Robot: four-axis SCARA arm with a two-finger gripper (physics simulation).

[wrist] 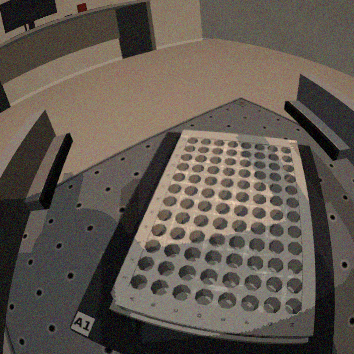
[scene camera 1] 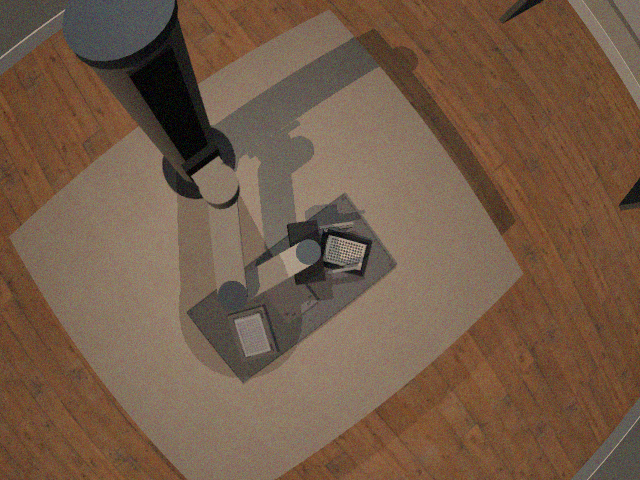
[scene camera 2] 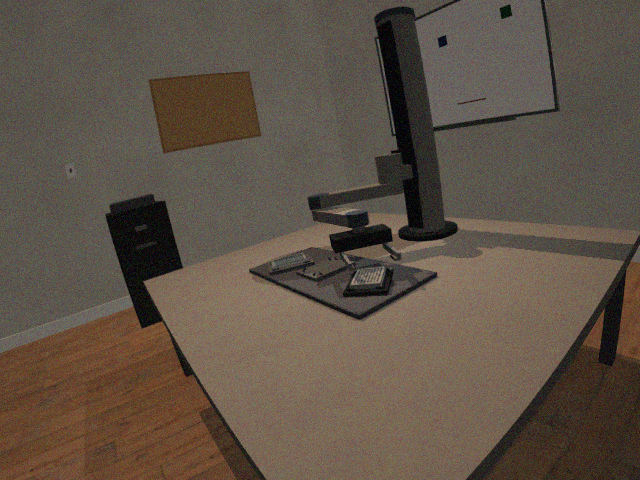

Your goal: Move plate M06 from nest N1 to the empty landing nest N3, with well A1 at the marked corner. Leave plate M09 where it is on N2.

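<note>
You'd find my gripper here, and it's visible in scene camera 1 and in the wrist view too. As for the things, I'm looking at a pale flat plate, a grey perforated baseplate and a dark nest.
</note>
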